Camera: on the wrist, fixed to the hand. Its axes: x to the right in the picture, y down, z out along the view.
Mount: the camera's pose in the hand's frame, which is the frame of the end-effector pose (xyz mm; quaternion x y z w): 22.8 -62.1 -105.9 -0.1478 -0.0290 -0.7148 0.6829
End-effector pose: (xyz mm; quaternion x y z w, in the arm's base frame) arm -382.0 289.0 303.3 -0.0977 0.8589 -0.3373 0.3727
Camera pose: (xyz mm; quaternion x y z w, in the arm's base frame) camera -478.0 286.3 383.1 -0.7456 0.5558 -0.3670 0.0239
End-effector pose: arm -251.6 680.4 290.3 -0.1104 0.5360 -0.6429 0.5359
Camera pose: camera -372.1 713.2 288.1 0.5564 -0.3666 0.7397 0.0944
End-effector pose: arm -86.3 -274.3 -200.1 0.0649 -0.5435 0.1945 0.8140
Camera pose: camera 36.4 -292.0 -215.2 0.3181 -0.3771 -0.5312 0.6887
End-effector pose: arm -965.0 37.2 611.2 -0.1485 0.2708 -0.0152 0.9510
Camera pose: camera -997.4 -53.7 531.9 -0.4360 0.0534 -0.6458 0.6245
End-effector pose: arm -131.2 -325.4 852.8 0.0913 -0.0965 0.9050 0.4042
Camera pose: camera -108.9 -242.2 762.4 0.0978 -0.1461 0.3122 0.9336
